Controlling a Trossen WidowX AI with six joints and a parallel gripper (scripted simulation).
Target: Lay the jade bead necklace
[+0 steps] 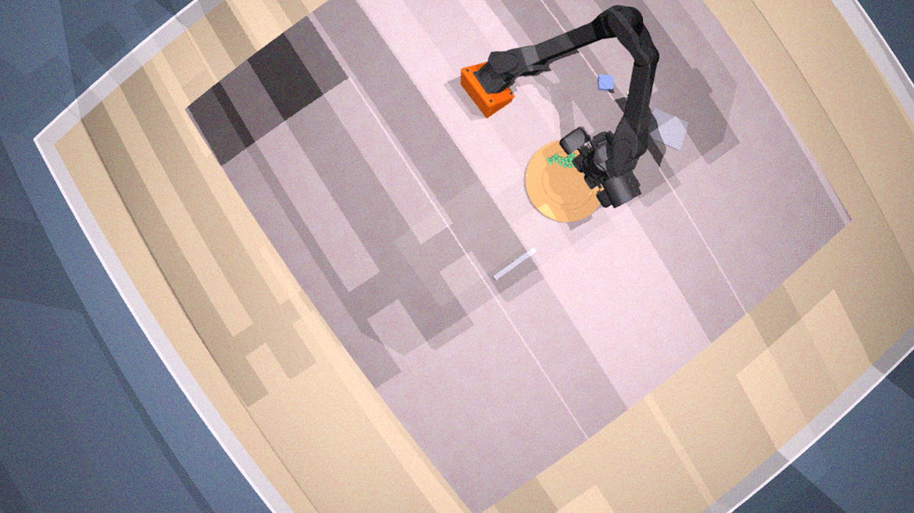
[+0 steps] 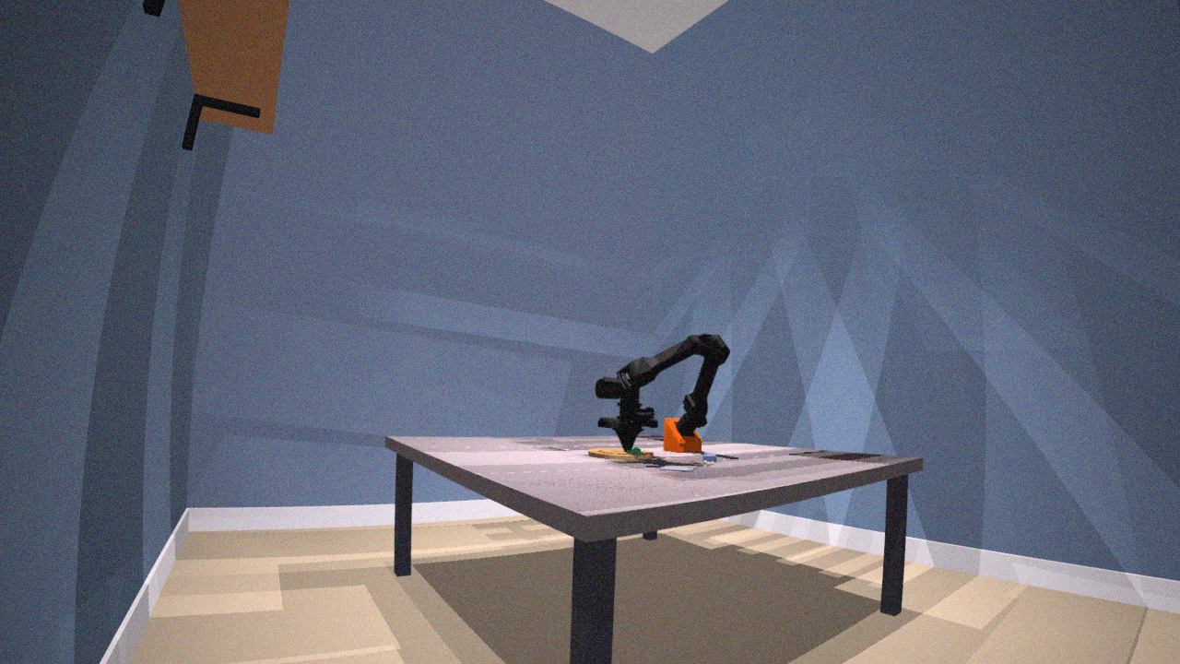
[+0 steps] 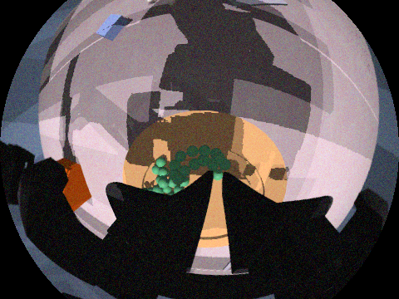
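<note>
Right now the round tan bead board is 1 cm behind my gripper tip, 5 cm to the right of it and 1 cm below it. From my gripper tip the other things lie so: white strip: 10 cm ahead, 26 cm to the right, 2 cm below; pale square sheet: 1 cm ahead, 26 cm to the left, 2 cm below; blue cube: 17 cm behind, 18 cm to the left, 1 cm below.
</note>
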